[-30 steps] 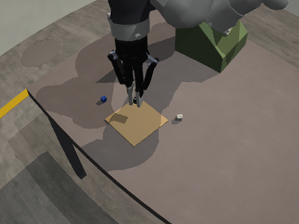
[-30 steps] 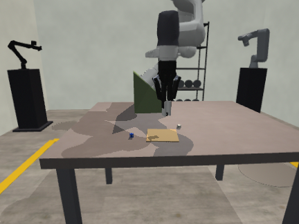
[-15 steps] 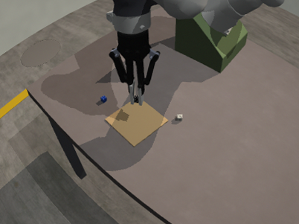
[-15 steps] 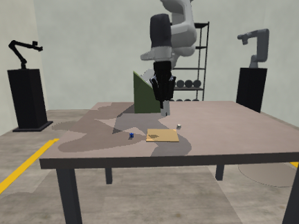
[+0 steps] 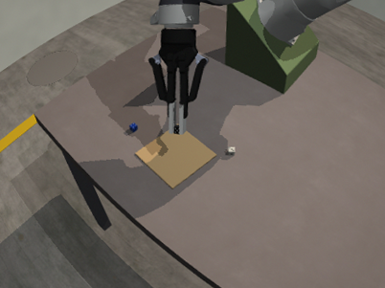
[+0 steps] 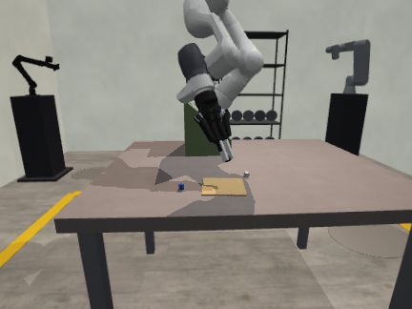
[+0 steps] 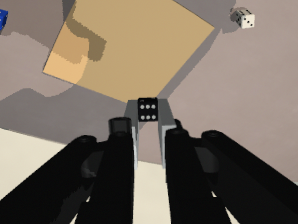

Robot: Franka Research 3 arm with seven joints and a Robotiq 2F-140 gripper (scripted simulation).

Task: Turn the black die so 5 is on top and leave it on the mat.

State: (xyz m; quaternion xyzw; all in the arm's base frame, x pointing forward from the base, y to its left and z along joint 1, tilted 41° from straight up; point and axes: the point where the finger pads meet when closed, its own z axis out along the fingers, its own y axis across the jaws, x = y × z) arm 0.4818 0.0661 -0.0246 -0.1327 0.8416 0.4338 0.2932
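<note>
The black die is 3 cm below my hand, 1 cm to the left of it and 1 cm ahead of it. The rest, counted from my hand: blue die (15 cm to the right, 12 cm below, 2 cm ahead); tan mat (12 cm below, 1 cm to the right, 1 cm ahead); white die (12 cm below, 9 cm to the left, 8 cm behind).
</note>
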